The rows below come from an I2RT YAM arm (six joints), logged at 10 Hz.
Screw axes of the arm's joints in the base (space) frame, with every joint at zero. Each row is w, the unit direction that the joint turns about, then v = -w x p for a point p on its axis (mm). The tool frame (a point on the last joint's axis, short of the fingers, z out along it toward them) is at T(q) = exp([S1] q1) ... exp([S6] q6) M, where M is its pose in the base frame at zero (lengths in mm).
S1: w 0 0 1 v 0.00 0.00 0.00
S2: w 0 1 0 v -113.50 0.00 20.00
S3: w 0 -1 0 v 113.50 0.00 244.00
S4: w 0 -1 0 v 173.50 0.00 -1.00
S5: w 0 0 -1 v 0.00 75.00 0.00
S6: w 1 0 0 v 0.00 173.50 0.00
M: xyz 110.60 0.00 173.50 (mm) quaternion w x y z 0.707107 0 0.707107 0
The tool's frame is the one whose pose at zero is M.
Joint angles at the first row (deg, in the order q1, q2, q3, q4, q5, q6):
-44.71, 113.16, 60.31, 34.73, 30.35, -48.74
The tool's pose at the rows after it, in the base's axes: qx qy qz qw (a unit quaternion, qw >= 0); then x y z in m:
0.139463 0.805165 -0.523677 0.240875 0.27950 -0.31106 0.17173
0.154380 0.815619 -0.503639 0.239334 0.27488 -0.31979 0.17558
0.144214 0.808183 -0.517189 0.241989 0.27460 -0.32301 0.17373
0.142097 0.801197 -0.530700 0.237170 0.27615 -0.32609 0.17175
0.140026 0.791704 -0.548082 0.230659 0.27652 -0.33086 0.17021
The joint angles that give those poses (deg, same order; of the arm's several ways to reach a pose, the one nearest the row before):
-45.81, 111.27, 61.62, 27.43, 27.47, -44.80
-47.21, 111.12, 63.74, 22.53, 25.84, -42.45
-47.55, 111.92, 63.41, 25.80, 25.65, -44.54
-47.59, 112.97, 63.73, 27.96, 26.72, -45.93
-47.90, 114.15, 64.12, 30.68, 27.91, -47.81

